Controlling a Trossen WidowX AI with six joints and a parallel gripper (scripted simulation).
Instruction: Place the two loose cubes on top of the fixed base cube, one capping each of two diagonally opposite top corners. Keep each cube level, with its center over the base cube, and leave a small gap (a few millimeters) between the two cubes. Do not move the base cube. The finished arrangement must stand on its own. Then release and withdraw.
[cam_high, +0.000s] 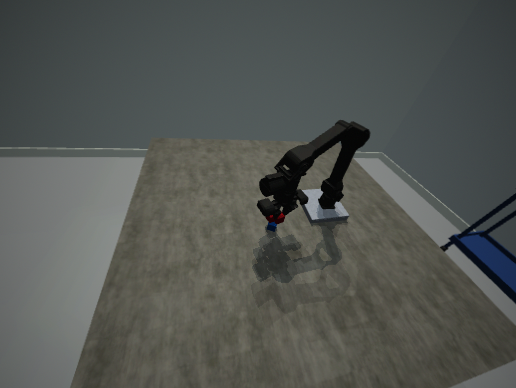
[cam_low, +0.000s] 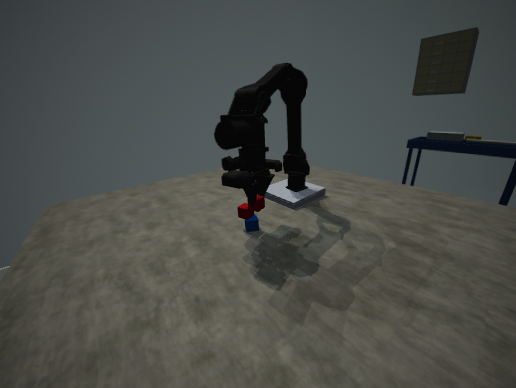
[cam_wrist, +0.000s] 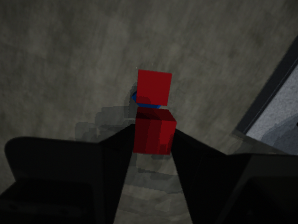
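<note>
Right now my gripper tip is 70 mm above the blue cube, 20 mm to the left of it and 10 mm short of it.
</note>
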